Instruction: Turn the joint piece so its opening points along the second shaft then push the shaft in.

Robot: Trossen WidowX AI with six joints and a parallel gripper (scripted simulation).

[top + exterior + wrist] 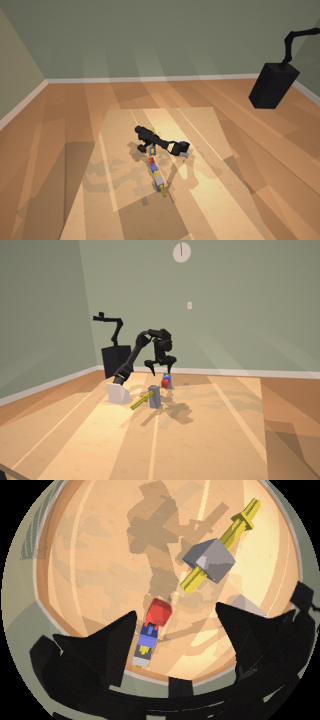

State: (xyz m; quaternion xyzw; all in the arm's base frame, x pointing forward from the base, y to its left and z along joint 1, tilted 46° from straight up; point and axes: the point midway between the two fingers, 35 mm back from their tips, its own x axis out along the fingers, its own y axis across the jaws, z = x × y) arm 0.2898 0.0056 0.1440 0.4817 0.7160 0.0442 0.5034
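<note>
Now: gripper tip 20 mm past the red square joint piece, 60 mm to the right of it and 80 mm above it.
</note>
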